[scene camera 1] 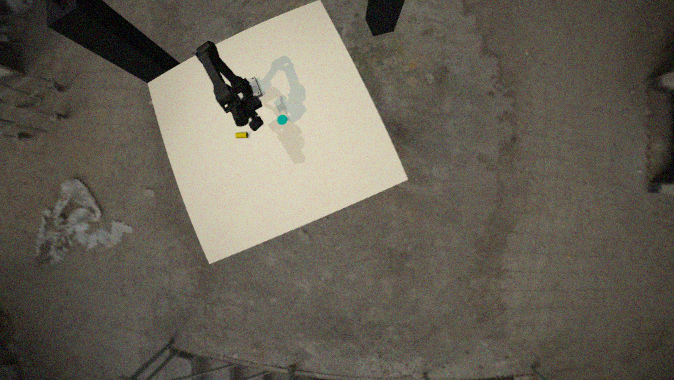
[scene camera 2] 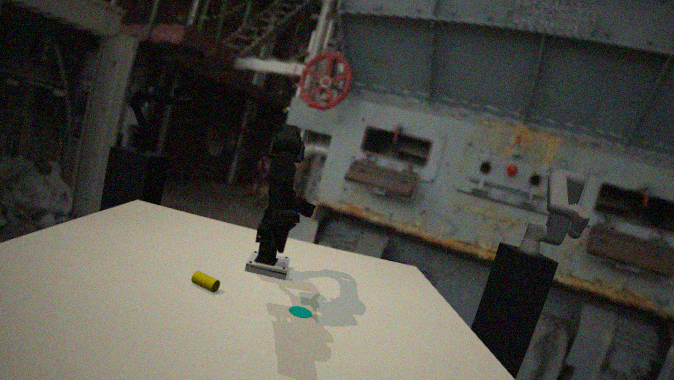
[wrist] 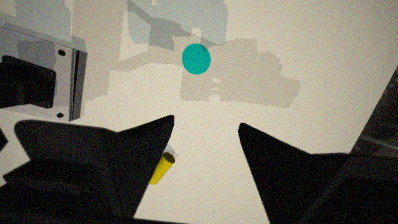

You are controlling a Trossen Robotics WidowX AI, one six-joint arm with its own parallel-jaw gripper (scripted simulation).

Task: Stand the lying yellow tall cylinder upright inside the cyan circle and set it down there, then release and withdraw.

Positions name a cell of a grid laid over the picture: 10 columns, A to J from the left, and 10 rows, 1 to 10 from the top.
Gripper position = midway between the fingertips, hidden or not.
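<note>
There is a cyan circle (wrist: E3) here. As for my gripper (scene camera 2: E7), it is open and holds nothing, and I can see the same gripper (wrist: F6) as well.
</note>
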